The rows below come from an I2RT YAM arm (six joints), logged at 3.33 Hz.
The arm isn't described. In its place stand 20 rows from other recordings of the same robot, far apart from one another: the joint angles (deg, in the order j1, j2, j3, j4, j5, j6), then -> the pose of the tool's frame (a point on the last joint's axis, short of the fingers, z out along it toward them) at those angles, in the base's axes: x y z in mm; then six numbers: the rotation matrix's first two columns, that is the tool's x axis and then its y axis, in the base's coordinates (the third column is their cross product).
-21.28 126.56 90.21 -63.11 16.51 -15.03 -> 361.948, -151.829, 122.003, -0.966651, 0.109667, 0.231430, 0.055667, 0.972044, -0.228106
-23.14 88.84 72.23 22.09 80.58 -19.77 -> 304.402, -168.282, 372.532, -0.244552, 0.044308, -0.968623, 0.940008, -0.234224, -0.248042
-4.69 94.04 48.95 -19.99 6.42 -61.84 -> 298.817, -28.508, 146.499, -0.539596, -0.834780, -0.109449, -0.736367, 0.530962, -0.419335
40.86 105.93 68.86 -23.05 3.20 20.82 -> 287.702, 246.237, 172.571, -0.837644, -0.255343, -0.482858, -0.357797, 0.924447, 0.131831
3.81 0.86 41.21 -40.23 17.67 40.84 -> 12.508, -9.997, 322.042, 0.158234, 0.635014, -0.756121, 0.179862, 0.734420, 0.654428
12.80 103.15 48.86 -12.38 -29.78 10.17 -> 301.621, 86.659, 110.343, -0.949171, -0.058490, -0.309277, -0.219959, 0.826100, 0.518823
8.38 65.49 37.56 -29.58 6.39 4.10 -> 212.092, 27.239, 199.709, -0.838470, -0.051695, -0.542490, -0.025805, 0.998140, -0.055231
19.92 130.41 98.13 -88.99 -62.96 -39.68 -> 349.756, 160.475, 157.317, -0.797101, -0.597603, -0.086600, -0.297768, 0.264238, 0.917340
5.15 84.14 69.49 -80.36 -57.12 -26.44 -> 233.465, 51.060, 279.237, -0.899205, -0.323746, -0.294310, -0.419999, 0.450213, 0.787978
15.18 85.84 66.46 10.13 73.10 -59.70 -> 332.353, 54.880, 338.549, -0.799463, -0.476975, -0.365176, 0.287490, 0.229971, -0.929765
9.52 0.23 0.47 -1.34 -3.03 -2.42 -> 108.446, 20.095, 173.484, -0.009742, -0.044388, -0.998967, -0.217888, 0.975104, -0.041203
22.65 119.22 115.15 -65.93 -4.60 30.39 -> 400.315, 170.139, 283.485, -0.955059, 0.147864, -0.256903, 0.085756, 0.967465, 0.238030
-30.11 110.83 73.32 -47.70 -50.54 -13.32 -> 319.005, -153.222, 162.373, -0.899457, 0.352346, -0.258513, 0.057372, 0.681639, 0.729436
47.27 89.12 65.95 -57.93 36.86 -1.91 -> 206.118, 191.662, 234.984, -0.652512, -0.745679, -0.134872, -0.546803, 0.586549, -0.597467
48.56 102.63 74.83 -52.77 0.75 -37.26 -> 225.629, 254.863, 201.808, -0.066670, -0.990216, -0.122584, -0.990744, 0.080258, -0.109473
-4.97 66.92 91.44 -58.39 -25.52 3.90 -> 203.195, -2.275, 453.491, -0.572851, 0.111427, -0.812051, -0.239783, 0.924595, 0.296021
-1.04 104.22 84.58 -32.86 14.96 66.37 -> 401.516, -16.480, 257.581, -0.157933, 0.888114, -0.431637, 0.796721, 0.372844, 0.475629
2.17 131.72 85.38 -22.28 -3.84 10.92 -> 447.753, 19.352, 72.747, -0.925445, 0.154082, -0.346137, 0.115225, 0.984757, 0.130293
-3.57 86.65 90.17 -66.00 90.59 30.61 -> 276.690, -52.929, 386.678, -0.527308, 0.027645, -0.849224, 0.847027, -0.061725, -0.527953
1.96 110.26 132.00 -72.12 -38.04 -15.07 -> 380.863, 34.984, 429.048, -0.634253, -0.226595, -0.739174, -0.605385, 0.740223, 0.292538
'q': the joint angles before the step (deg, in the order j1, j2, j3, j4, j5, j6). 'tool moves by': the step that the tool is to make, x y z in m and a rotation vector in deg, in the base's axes. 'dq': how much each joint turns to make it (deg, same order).
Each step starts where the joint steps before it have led.
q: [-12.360 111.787 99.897 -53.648 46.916 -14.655]
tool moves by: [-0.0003 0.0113 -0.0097 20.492 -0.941 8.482]
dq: [0.002 -0.004 0.003 -3.506 -21.921 -0.019]
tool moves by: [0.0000 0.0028 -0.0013 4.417 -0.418 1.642]
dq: [0.006 -0.009 0.013 -0.570 -4.698 0.027]
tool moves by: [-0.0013 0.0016 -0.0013 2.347 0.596 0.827]
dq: [-0.011 0.025 -0.004 -1.037 -2.321 -0.055]
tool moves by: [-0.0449 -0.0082 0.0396 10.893 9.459 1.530]
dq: [-3.646 -3.773 5.376 -20.297 -9.222 -3.121]
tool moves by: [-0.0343 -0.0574 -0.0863 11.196 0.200 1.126]
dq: [-11.687 -1.068 -20.845 15.974 -11.715 -11.557]
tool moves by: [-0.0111 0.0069 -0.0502 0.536 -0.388 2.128]
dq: [0.075 0.032 -11.772 11.781 -0.810 -2.000]
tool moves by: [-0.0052 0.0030 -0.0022 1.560 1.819 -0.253]
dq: [-0.013 -0.168 -0.703 -1.781 -0.524 0.270]
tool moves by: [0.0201 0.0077 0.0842 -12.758 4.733 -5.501]
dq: [4.057 -0.826 18.421 -18.416 13.988 8.933]
